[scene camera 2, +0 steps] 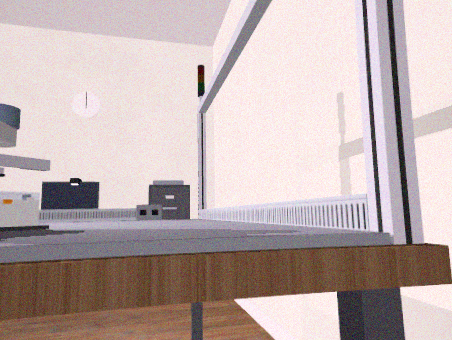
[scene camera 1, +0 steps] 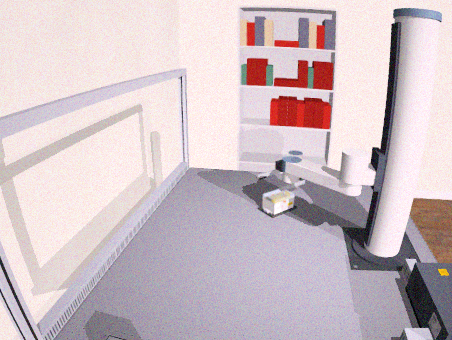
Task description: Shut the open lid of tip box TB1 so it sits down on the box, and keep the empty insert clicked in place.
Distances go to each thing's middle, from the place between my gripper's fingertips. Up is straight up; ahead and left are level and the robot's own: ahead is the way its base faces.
The tip box TB1 [scene camera 1: 273, 210] lies 8 cm below my hand, 5 cm behind it and 1 cm to the left of it.
